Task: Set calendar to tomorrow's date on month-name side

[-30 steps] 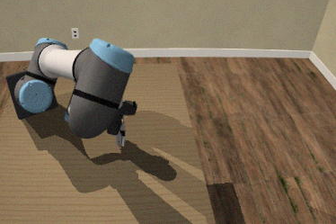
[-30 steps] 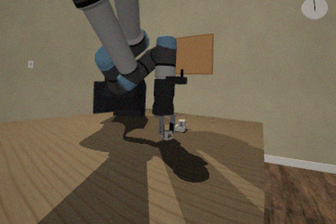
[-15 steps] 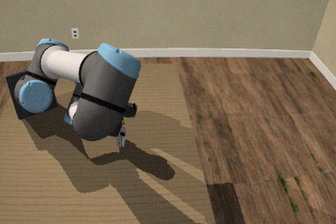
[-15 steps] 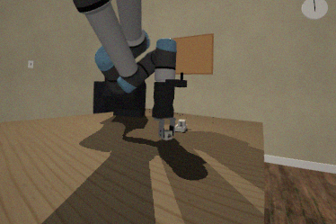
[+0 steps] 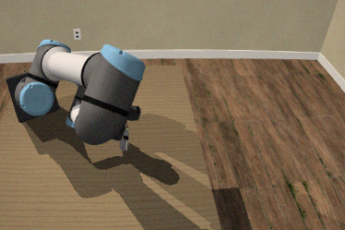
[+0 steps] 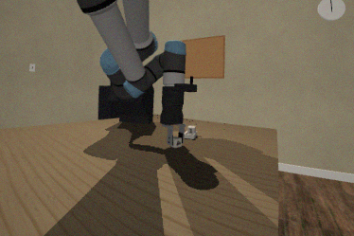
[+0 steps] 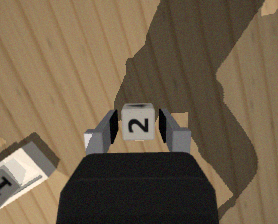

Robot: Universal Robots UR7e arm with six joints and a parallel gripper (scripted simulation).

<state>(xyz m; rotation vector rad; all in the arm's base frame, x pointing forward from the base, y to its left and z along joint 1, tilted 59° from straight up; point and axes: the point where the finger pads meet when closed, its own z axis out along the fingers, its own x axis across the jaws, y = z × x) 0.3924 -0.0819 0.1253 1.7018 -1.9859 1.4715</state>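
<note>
Right now the white digit cube is 1 cm below my hand. The rest, counted from my hand: white tray: 15 cm to the left, 2 cm below.
</note>
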